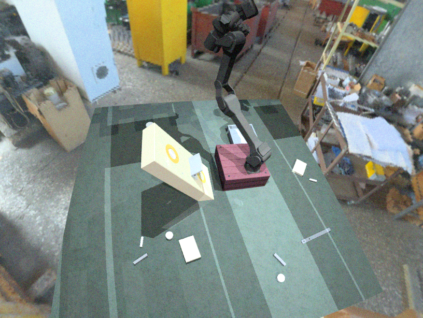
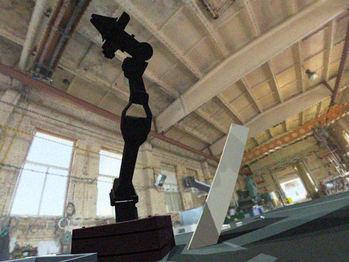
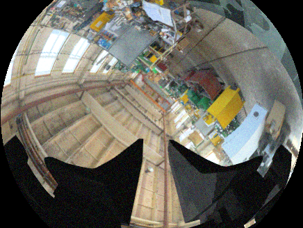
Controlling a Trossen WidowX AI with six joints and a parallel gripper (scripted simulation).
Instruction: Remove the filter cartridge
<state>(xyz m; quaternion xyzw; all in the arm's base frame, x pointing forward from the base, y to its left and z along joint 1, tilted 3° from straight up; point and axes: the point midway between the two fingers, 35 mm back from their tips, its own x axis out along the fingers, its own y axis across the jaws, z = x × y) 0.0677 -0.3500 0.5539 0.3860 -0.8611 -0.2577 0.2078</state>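
The white round filter cartridge is 40 cm below my gripper tip, 39 cm to the left of it and 34 cm ahead of it. Also, from my gripper tip: grey bracket 49 cm below, 39 cm to the left, 24 cm ahead; grey tray 63 cm below, 12 cm to the left, 9 cm behind; cream service panel 48 cm below, 39 cm to the left, 29 cm ahead.
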